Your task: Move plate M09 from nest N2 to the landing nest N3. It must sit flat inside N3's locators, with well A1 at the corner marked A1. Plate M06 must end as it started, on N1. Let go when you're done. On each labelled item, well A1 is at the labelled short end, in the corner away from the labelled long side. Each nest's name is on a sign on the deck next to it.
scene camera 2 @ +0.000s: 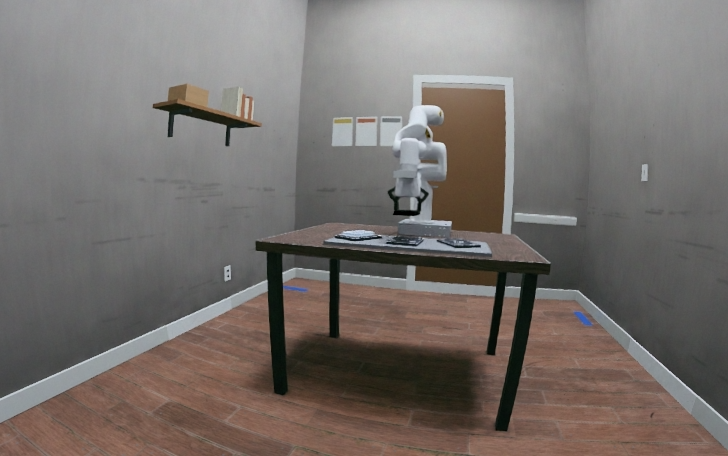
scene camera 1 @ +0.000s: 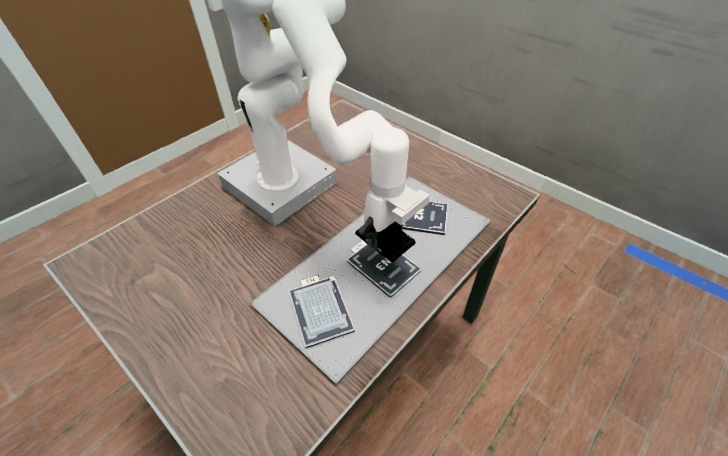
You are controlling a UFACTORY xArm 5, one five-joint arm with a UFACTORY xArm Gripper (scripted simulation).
Observation:
In view: the gripper (scene camera 2: 407, 212), a black well plate (scene camera 1: 392, 242) and a pale grey well plate (scene camera 1: 320, 301).

